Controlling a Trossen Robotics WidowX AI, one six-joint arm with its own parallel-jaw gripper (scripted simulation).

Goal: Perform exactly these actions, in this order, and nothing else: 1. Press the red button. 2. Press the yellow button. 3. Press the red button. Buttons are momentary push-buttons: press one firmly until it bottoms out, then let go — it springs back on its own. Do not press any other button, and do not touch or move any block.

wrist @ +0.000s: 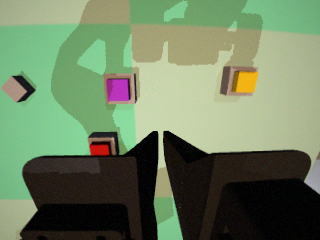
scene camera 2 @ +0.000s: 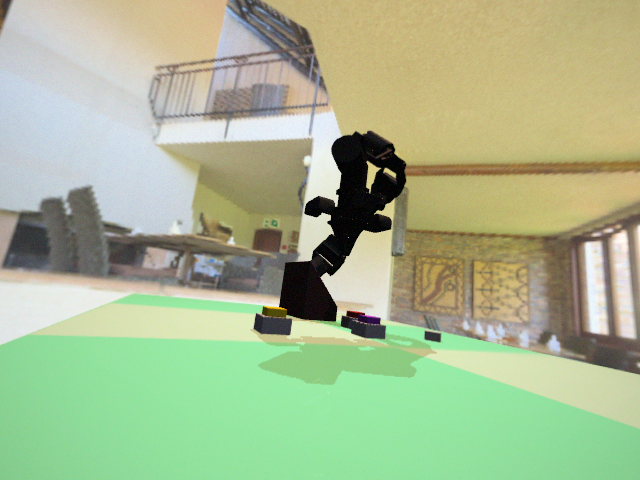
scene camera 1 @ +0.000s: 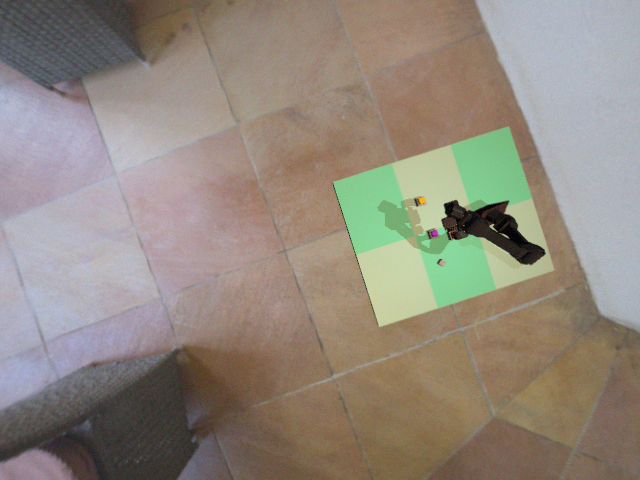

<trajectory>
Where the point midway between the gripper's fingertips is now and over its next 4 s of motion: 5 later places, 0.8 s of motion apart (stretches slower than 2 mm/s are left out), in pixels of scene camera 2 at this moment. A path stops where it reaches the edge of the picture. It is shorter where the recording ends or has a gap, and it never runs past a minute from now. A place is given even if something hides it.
My gripper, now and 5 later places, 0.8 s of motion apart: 345,255; 277,285; 274,308; 279,274; 352,263; 356,302
</trajectory>
